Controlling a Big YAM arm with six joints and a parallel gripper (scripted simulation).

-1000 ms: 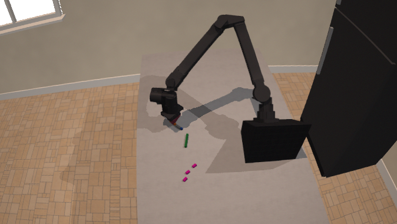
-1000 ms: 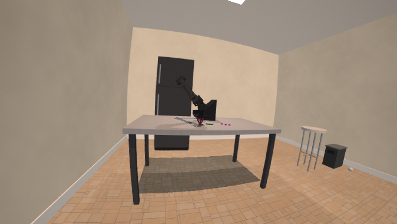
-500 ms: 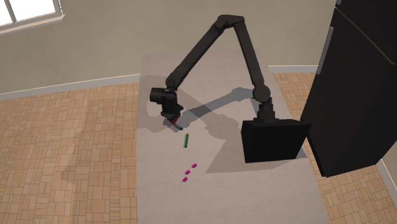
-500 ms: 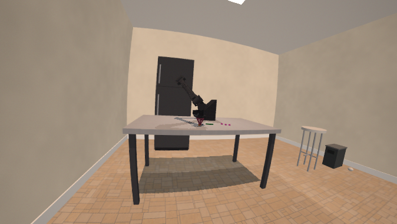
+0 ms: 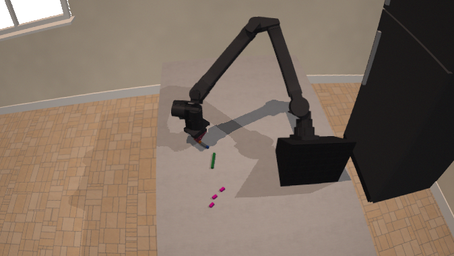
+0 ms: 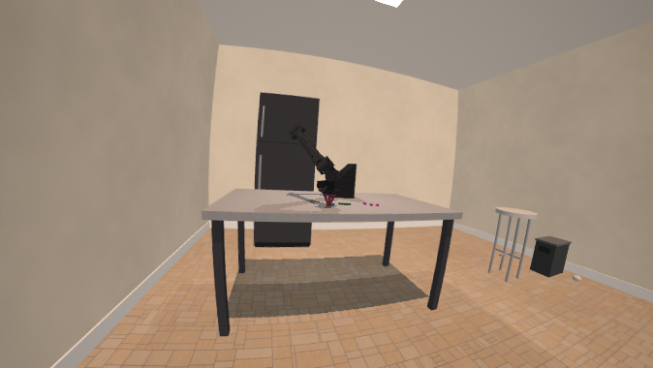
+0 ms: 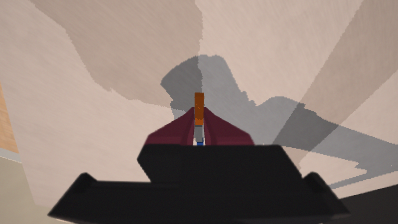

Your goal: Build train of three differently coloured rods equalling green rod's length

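The orange rod is 1 cm below my hand. Round my hand: blue rod: 4 cm behind, 4 cm to the left, 1 cm below; green rod: 5 cm behind, 12 cm to the left, 1 cm below; grey rod: 2 cm behind, 3 cm to the left, 1 cm below.
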